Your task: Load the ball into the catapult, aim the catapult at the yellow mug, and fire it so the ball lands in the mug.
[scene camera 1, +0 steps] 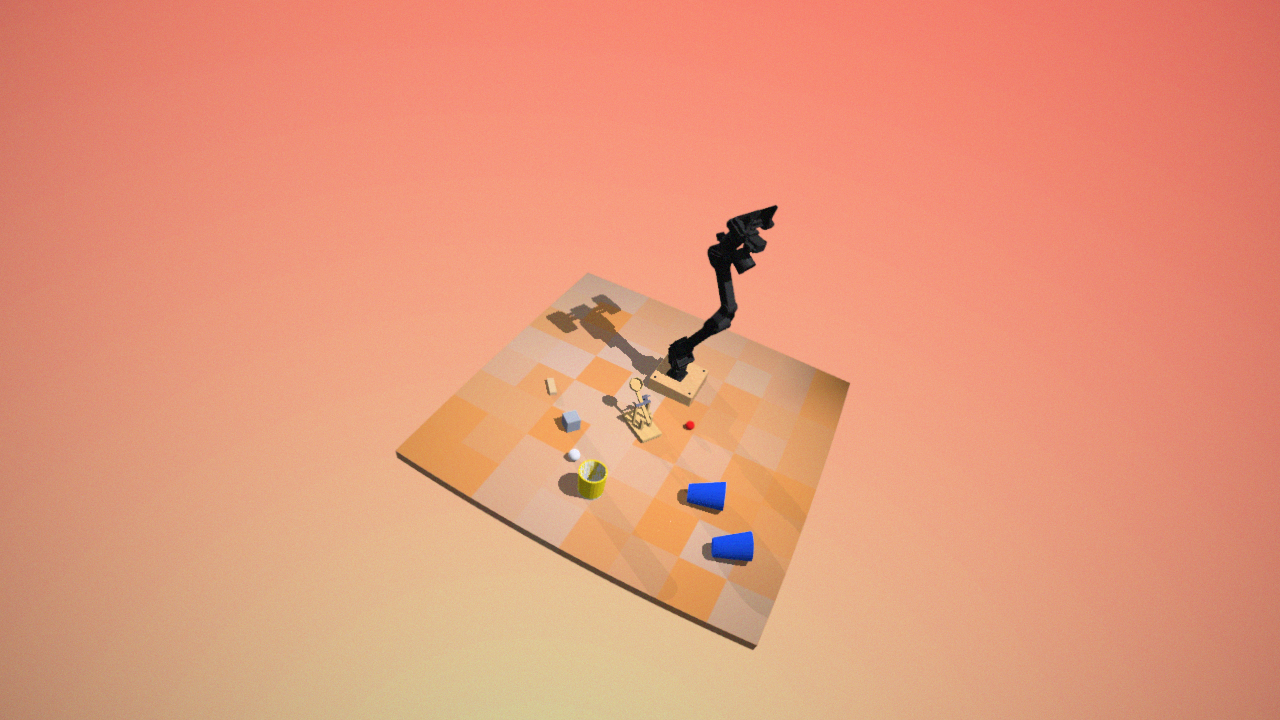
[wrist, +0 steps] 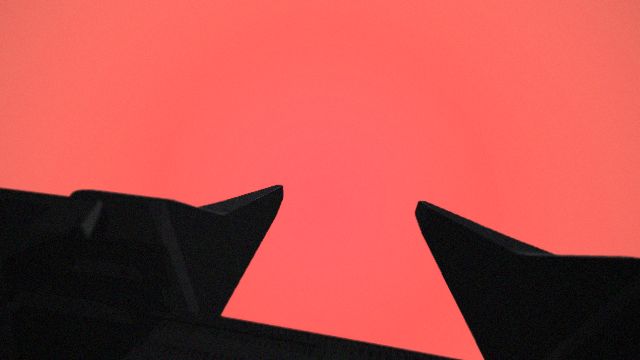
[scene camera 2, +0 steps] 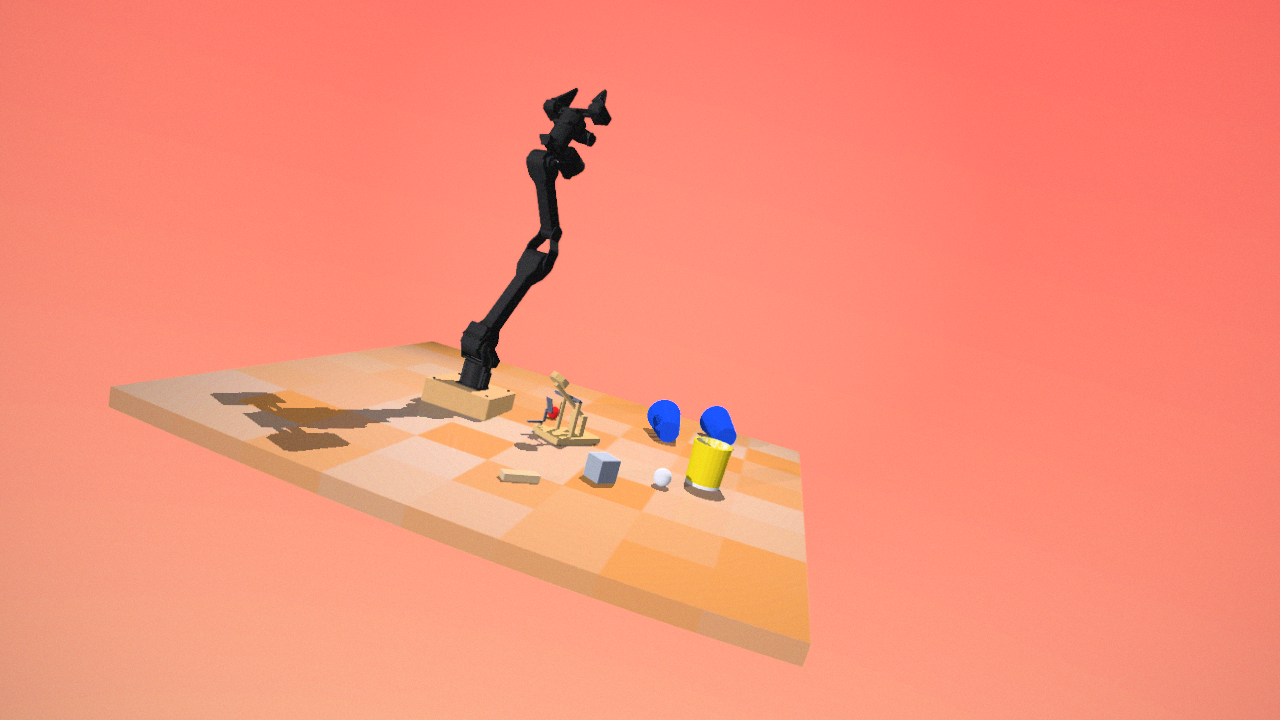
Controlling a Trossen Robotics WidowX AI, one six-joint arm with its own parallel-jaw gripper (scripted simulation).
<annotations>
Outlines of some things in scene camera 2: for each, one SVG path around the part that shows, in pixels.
The gripper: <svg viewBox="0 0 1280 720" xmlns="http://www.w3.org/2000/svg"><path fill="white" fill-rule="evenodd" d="M546 99L543 104L543 110L549 121L553 122L554 125L561 125L567 128L574 141L587 147L592 147L596 143L597 136L585 129L587 127L584 121L585 118L591 118L594 125L609 126L612 121L612 117L606 108L608 93L606 88L591 100L587 109L570 107L577 96L578 88L551 97L551 99Z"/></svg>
A yellow mug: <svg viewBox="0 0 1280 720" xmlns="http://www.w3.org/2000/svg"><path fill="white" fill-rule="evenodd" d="M695 437L685 481L699 489L718 491L732 452L732 447L715 439Z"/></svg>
A grey cube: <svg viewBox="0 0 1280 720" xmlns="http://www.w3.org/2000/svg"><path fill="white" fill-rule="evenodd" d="M588 452L582 474L596 484L615 483L621 461L608 453Z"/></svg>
A wooden catapult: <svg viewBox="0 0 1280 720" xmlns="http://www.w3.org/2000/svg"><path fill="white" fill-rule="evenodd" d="M553 371L549 378L557 389L554 393L562 397L555 427L543 425L543 422L546 421L547 413L553 414L553 401L547 396L547 409L544 410L542 420L527 420L527 423L539 423L534 424L533 431L554 446L598 445L601 438L585 431L588 416L584 415L581 411L582 401L564 391L569 382L560 373ZM567 401L574 410L571 412L568 427L560 427Z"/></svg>
</annotations>
